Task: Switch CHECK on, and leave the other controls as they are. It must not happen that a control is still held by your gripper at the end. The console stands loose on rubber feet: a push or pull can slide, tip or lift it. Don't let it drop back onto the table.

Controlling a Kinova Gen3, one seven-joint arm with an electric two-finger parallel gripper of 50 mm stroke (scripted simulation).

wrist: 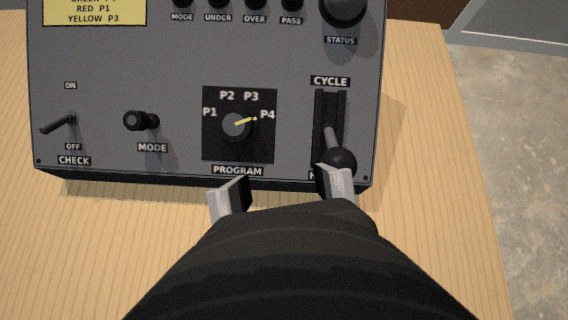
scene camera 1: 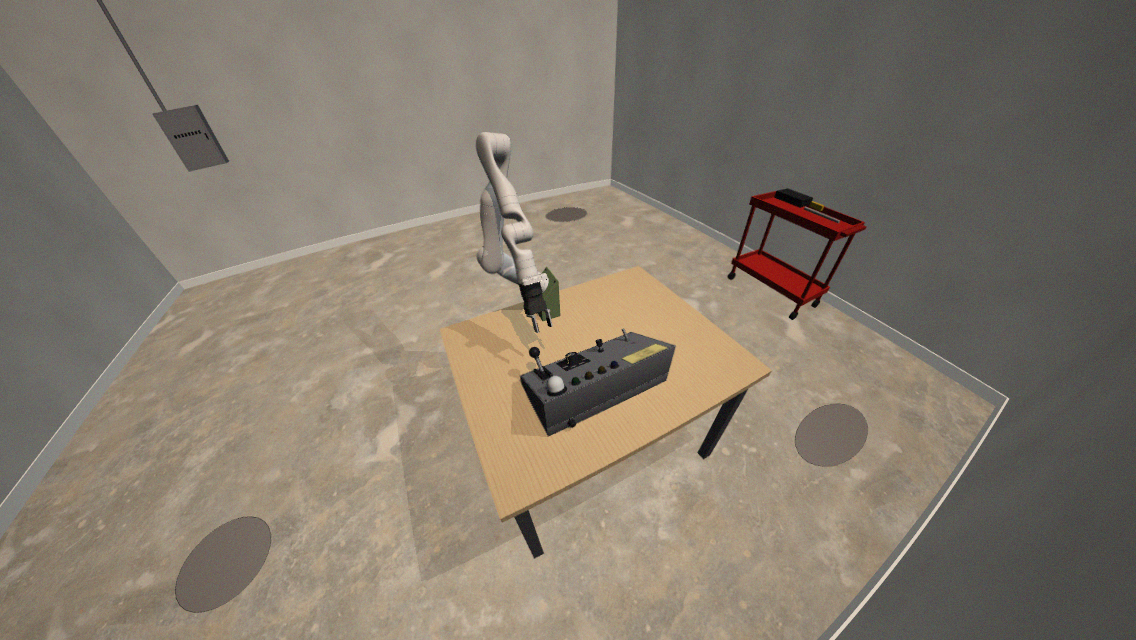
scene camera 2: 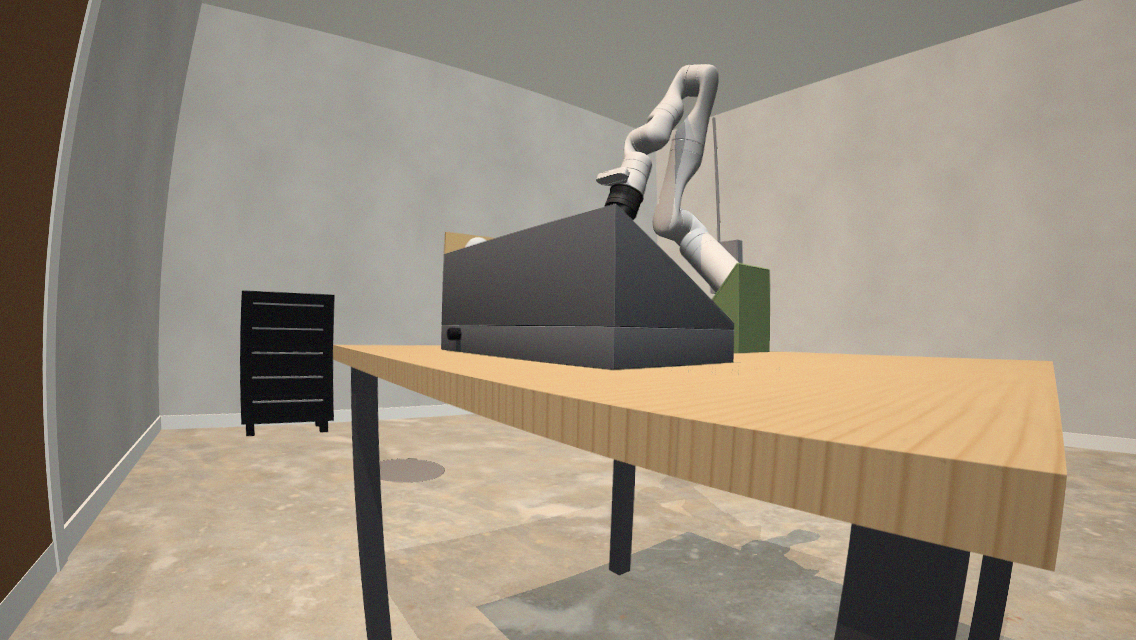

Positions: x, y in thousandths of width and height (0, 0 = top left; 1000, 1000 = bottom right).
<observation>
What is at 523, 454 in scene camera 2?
A grey console.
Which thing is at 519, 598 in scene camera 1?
A grey console.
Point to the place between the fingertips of my gripper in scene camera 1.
478, 515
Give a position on a grey console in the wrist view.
323, 220
</observation>
